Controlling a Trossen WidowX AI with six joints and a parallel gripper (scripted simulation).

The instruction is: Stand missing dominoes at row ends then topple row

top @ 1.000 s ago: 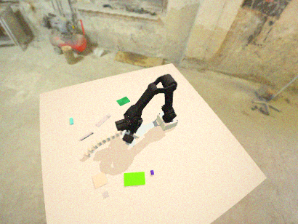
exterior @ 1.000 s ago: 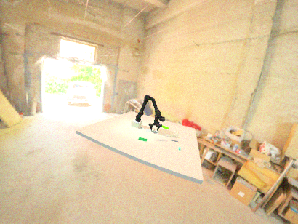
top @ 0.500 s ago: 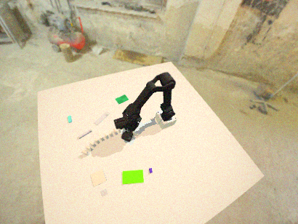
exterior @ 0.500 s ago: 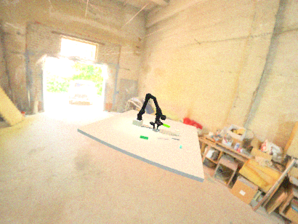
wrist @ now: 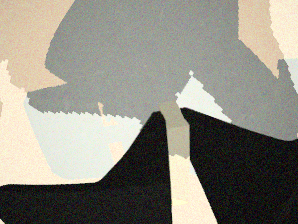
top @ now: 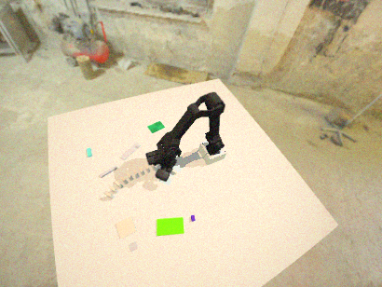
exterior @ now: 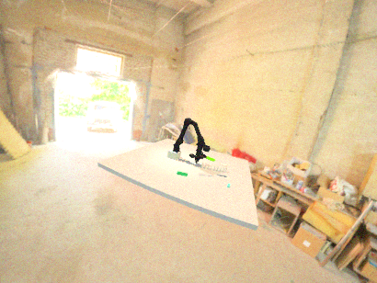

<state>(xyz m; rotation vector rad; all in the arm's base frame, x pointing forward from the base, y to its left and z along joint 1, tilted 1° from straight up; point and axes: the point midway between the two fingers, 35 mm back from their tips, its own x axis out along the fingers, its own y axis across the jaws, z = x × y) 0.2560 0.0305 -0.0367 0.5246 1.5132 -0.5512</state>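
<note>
The bright green slab lies 6 cm ahead of my gripper tip and 28 cm to the left of it. Also, from my gripper tip: grey bar: 31 cm ahead, 7 cm to the right; then small purple cube: 5 cm behind, 27 cm to the left; then dark green tile: 1 cm ahead, 32 cm to the right, 1 cm below.
</note>
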